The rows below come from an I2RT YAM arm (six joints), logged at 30 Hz.
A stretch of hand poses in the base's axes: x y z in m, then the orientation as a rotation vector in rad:
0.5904 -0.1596 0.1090 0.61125 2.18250 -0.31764
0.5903 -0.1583 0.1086 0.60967 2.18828 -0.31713
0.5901 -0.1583 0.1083 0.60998 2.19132 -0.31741
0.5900 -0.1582 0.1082 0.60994 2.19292 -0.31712
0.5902 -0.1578 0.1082 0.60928 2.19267 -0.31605
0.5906 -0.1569 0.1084 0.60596 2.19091 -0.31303
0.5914 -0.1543 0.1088 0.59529 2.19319 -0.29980
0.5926 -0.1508 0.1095 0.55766 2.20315 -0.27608
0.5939 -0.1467 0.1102 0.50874 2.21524 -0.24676
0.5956 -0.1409 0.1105 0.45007 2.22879 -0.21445
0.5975 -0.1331 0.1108 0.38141 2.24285 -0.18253
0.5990 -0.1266 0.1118 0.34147 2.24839 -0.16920
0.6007 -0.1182 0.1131 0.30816 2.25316 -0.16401
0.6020 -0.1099 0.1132 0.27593 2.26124 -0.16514
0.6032 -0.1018 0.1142 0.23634 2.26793 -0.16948
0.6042 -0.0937 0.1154 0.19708 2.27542 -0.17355
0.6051 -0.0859 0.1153 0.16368 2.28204 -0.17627
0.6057 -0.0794 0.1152 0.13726 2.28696 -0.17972
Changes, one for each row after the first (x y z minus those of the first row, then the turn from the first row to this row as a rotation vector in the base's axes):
-0.0001 0.0013 -0.0004 0.00131 0.00517 0.00191
-0.0003 0.0013 -0.0007 0.00207 0.00813 0.00191
-0.0004 0.0014 -0.0008 0.00268 0.00955 0.00220
-0.0002 0.0018 -0.0008 0.00308 0.00897 0.00301
0.0002 0.0027 -0.0006 0.00336 0.00624 0.00623
0.0010 0.0053 -0.0002 0.00878 0.00398 0.01861
0.0022 0.0088 0.0005 0.01327 0.00460 0.05462
0.0035 0.0129 0.0012 0.01811 0.00586 0.10079
0.0052 0.0187 0.0015 0.02208 0.00845 0.15501
0.0071 0.0265 0.0018 0.02270 0.01287 0.21620
0.0086 0.0330 0.0028 0.01899 0.01494 0.24979
0.0103 0.0414 0.0041 0.01200 0.01862 0.27576
0.0116 0.0497 0.0042 0.00208 0.02729 0.29889
0.0128 0.0578 0.0052 -0.01290 0.03596 0.32607
0.0138 0.0659 0.0064 -0.02723 0.04578 0.35304
0.0147 0.0737 0.0063 -0.03874 0.05455 0.37619
0.0153 0.0802 0.0062 -0.04876 0.06173 0.39399

